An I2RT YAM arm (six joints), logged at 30 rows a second.
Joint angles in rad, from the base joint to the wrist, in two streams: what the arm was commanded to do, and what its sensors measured. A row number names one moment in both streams.
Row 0, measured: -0.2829 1.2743 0.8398 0.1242 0.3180 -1.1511
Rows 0 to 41, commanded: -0.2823 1.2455 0.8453 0.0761 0.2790 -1.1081; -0.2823 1.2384 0.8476 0.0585 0.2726 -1.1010; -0.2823 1.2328 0.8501 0.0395 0.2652 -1.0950; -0.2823 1.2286 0.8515 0.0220 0.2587 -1.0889; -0.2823 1.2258 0.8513 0.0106 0.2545 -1.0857; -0.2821 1.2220 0.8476 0.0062 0.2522 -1.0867; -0.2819 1.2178 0.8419 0.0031 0.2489 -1.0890; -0.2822 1.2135 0.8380 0.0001 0.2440 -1.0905; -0.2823 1.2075 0.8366 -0.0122 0.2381 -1.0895; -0.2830 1.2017 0.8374 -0.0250 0.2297 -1.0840; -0.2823 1.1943 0.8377 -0.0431 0.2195 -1.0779; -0.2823 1.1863 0.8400 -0.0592 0.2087 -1.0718; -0.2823 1.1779 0.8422 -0.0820 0.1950 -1.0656; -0.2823 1.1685 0.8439 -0.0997 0.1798 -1.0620; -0.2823 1.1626 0.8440 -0.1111 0.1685 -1.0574; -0.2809 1.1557 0.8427 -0.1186 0.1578 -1.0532; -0.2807 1.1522 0.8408 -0.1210 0.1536 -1.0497; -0.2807 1.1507 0.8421 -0.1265 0.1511 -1.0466; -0.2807 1.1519 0.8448 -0.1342 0.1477 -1.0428; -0.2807 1.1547 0.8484 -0.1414 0.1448 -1.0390; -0.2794 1.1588 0.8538 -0.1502 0.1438 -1.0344; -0.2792 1.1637 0.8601 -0.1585 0.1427 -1.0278; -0.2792 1.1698 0.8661 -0.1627 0.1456 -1.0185; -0.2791 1.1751 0.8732 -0.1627 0.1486 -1.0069; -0.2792 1.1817 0.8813 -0.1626 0.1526 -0.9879; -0.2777 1.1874 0.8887 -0.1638 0.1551 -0.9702; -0.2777 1.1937 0.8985 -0.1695 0.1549 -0.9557; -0.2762 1.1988 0.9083 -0.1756 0.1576 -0.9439; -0.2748 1.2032 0.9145 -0.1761 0.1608 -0.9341; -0.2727 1.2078 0.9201 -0.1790 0.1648 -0.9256; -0.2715 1.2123 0.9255 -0.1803 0.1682 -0.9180; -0.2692 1.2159 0.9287 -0.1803 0.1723 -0.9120; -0.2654 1.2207 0.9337 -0.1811 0.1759 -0.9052; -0.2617 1.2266 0.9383 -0.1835 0.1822 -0.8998; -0.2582 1.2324 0.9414 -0.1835 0.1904 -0.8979; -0.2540 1.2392 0.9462 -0.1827 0.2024 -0.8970; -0.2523 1.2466 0.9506 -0.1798 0.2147 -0.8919; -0.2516 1.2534 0.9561 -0.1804 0.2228 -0.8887; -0.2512 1.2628 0.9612 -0.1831 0.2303 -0.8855; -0.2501 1.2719 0.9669 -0.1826 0.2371 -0.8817; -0.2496 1.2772 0.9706 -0.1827 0.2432 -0.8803; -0.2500 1.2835 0.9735 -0.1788 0.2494 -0.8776
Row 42, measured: -0.2508 1.2728 0.9596 -0.1844 0.2176 -0.9207
